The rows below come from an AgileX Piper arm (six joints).
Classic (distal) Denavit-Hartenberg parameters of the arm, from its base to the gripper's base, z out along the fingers. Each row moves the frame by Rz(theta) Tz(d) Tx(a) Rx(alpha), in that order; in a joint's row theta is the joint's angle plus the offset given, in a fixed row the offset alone. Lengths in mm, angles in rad.
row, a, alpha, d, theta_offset
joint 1, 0, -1.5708, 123, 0
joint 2, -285, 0, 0, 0.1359
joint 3, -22, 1.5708, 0, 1.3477
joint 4, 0, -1.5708, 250.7, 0
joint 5, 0, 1.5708, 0, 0
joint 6, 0, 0, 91, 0
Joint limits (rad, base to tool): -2.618..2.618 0..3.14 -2.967..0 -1.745..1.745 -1.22..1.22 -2.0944..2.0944
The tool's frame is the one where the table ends.
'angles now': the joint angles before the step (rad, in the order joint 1, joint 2, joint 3, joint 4, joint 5, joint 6). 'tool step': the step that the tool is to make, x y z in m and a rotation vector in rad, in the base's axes. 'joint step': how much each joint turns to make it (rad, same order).
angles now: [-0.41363, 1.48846, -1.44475, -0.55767, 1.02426, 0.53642]
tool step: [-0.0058, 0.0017, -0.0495, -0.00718, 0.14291, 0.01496]
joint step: [0.01024, -0.00011, 0.18458, -0.08292, -0.04727, 0.03597]
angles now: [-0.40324, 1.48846, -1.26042, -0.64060, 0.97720, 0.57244]
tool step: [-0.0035, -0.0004, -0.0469, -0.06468, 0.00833, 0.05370]
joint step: [0.00001, 0.00423, 0.19920, -0.17281, -0.19022, 0.15415]
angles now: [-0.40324, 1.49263, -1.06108, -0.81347, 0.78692, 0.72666]
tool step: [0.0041, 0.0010, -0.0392, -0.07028, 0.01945, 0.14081]
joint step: [0.00024, 0.04051, 0.13745, -0.23706, -0.19013, 0.14442]
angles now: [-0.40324, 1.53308, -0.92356, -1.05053, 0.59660, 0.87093]
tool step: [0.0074, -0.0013, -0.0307, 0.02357, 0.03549, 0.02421]
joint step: [-0.00007, 0.07884, 0.03439, -0.08833, -0.05458, 0.09674]
